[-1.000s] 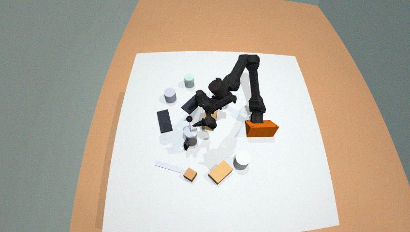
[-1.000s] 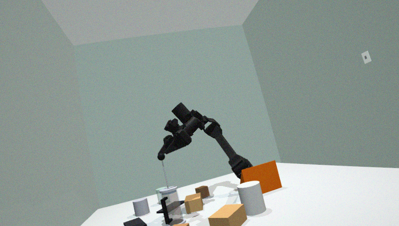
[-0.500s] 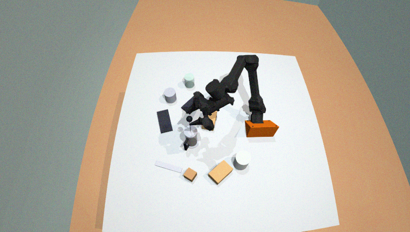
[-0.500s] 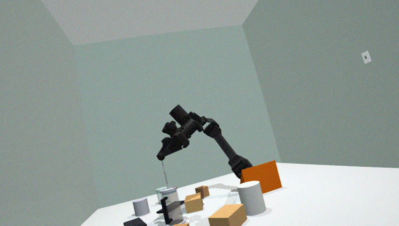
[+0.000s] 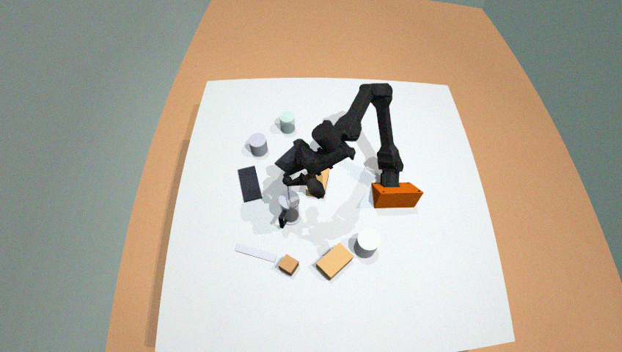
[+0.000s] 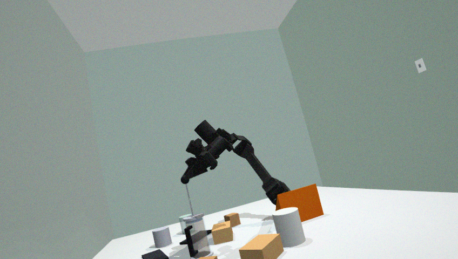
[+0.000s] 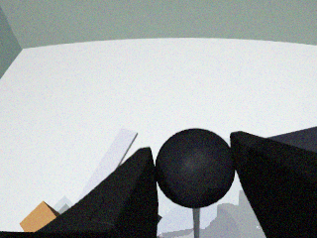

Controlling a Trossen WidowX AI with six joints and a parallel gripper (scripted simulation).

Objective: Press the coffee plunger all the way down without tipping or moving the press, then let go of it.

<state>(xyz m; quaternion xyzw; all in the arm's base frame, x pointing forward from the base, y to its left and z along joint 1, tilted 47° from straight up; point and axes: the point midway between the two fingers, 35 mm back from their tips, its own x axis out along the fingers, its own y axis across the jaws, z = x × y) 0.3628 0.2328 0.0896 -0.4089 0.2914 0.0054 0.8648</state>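
My gripper tip is now 10 mm to the right of the coffee press and 130 mm above it. From my gripper tip the other things lie so: white cylinder (270 mm behind, 130 mm to the left, 210 mm below); white strip (120 mm ahead, 140 mm to the left, 260 mm below); grey cylinder (130 mm ahead, 300 mm to the right, 220 mm below).
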